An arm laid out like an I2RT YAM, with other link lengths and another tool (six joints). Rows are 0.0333 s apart.
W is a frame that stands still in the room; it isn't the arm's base.
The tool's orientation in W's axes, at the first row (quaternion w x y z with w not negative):
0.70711, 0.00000, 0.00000, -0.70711
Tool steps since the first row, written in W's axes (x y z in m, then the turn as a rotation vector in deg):
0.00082, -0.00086, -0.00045, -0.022, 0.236, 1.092
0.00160, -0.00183, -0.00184, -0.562, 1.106, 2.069
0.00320, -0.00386, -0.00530, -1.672, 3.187, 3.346
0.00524, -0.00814, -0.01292, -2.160, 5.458, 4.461
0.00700, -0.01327, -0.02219, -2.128, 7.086, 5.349
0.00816, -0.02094, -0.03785, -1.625, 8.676, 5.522
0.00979, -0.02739, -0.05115, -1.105, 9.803, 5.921
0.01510, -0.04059, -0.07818, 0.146, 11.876, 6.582
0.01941, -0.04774, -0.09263, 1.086, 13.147, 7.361
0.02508, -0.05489, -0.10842, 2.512, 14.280, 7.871
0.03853, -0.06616, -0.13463, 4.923, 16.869, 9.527
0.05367, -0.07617, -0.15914, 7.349, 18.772, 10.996
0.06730, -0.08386, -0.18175, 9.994, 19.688, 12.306
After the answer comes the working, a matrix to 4 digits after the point.
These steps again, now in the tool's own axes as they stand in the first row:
0.00086, 0.00082, -0.00045, -0.236, -0.022, 1.092
0.00183, 0.00160, -0.00184, -1.106, -0.562, 2.069
0.00386, 0.00320, -0.00530, -3.187, -1.672, 3.346
0.00814, 0.00524, -0.01292, -5.458, -2.160, 4.461
0.01327, 0.00700, -0.02219, -7.086, -2.128, 5.349
0.02094, 0.00816, -0.03785, -8.676, -1.625, 5.522
0.02739, 0.00979, -0.05115, -9.803, -1.105, 5.921
0.04059, 0.01510, -0.07818, -11.876, 0.146, 6.582
0.04774, 0.01941, -0.09263, -13.147, 1.086, 7.361
0.05489, 0.02508, -0.10842, -14.280, 2.512, 7.871
0.06616, 0.03853, -0.13463, -16.869, 4.923, 9.527
0.07617, 0.05367, -0.15914, -18.772, 7.349, 10.996
0.08386, 0.06730, -0.18175, -19.688, 9.994, 12.306

The tool's axes in the first row as the columns of a matrix, in W's axes (rounded; the answer above uses it unrounded):
0.0000, 1.0000, 0.0000
-1.0000, 0.0000, 0.0000
0.0000, 0.0000, 1.0000

